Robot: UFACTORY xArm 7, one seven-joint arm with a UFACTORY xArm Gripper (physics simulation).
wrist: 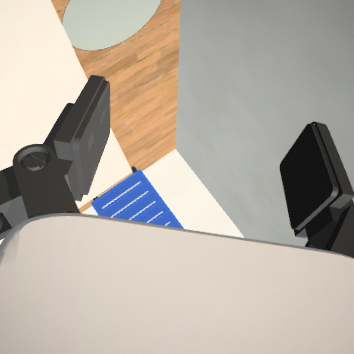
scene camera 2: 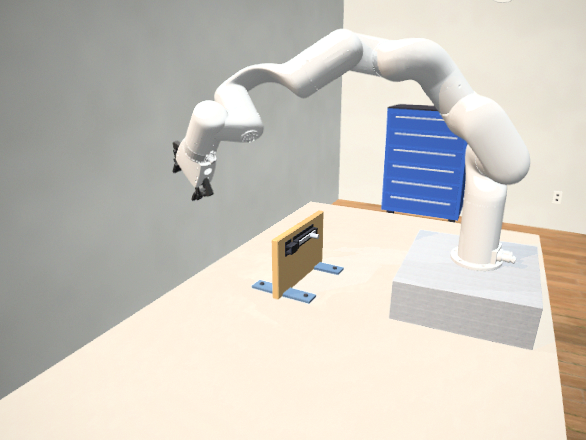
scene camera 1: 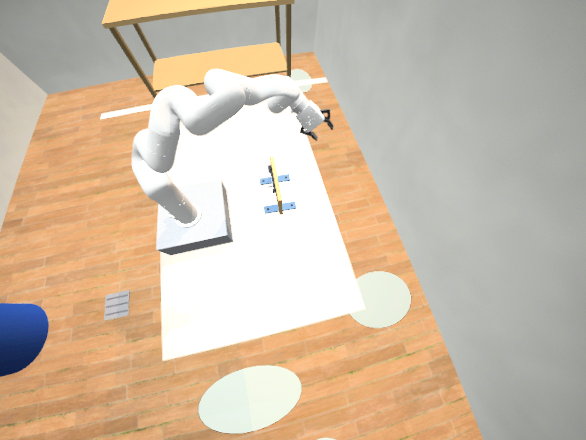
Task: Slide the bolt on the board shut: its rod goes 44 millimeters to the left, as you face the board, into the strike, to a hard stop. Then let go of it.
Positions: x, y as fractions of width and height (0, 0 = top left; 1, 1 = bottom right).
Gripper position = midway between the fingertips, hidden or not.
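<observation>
My gripper (scene camera 2: 0.32, 0.42), (wrist: 0.58, 0.35), (scene camera 1: 0.55, 0.30), visible. Wooden board (scene camera 2: 0.49, 0.62), likewise.
</observation>
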